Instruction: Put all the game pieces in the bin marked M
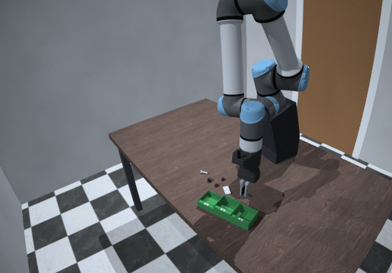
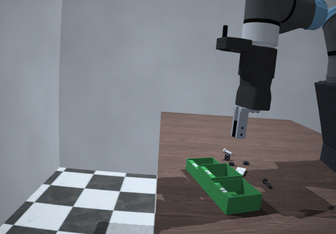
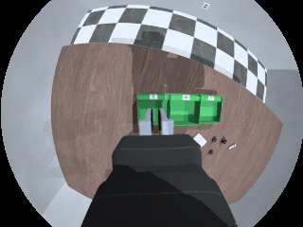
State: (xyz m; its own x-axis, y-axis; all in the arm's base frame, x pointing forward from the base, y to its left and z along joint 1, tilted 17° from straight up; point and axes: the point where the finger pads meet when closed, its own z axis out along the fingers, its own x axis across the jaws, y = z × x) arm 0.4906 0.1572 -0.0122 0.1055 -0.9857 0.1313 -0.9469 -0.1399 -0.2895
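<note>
My gripper is now 11 cm past the white domino, 16 cm to the left of it and 17 cm above it. The rest, counted from my hand: black die (11 cm behind, 27 cm to the right, 16 cm below); then green bin (8 cm to the right, 15 cm below); then black bolt (14 cm behind, 8 cm to the right, 17 cm below).
</note>
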